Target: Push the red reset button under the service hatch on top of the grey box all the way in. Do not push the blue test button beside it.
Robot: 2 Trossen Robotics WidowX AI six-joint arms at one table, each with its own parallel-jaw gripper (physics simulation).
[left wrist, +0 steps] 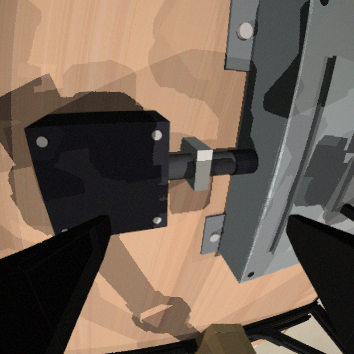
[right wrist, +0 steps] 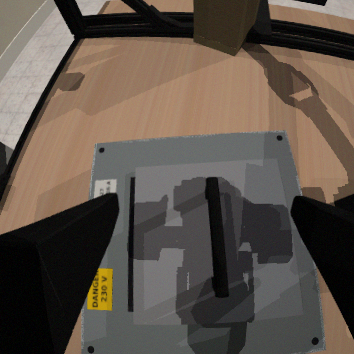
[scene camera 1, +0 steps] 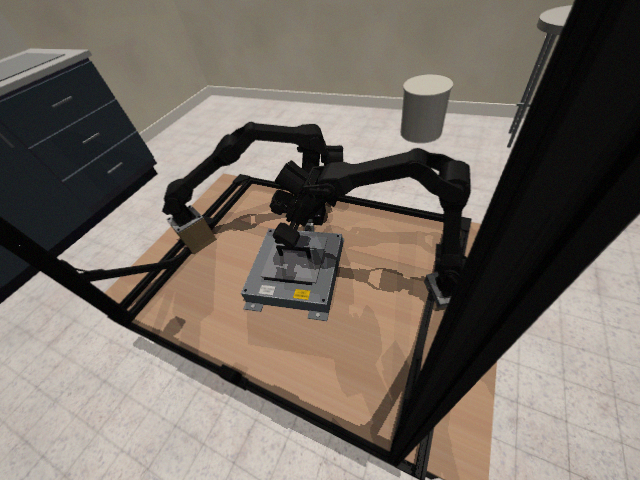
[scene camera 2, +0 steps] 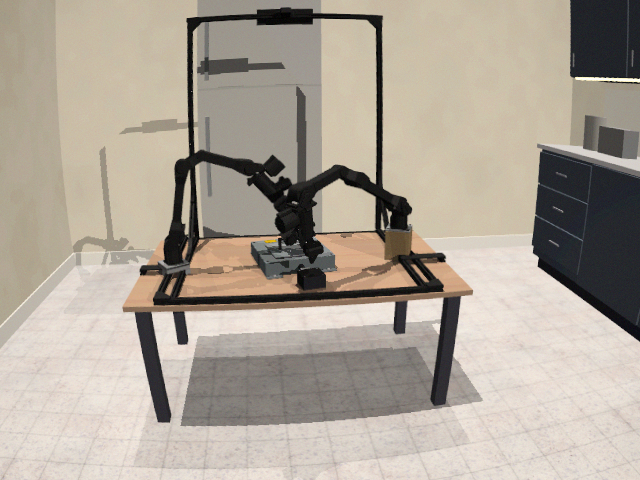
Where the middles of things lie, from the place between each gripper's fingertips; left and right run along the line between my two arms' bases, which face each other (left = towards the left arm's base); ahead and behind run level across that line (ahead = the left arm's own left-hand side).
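Starting from my left hand, I find the grey box (scene camera 1: 316,298) 16 cm behind it, 3 cm to the right of it and 6 cm below it. The service hatch (left wrist: 316,196) is 19 cm behind my left hand, 3 cm to the right and 1 cm below.
The service hatch is 2 cm ahead of my right hand, 1 cm to the right of it and 11 cm below it. Going by their middles, of the things named here the hatch is the nearest to my right hand, and by its middle the hatch is nearer to my right hand than to my left hand. The grey box, for its part, is 5 cm ahead of my right hand, 1 cm to the right and 17 cm below.
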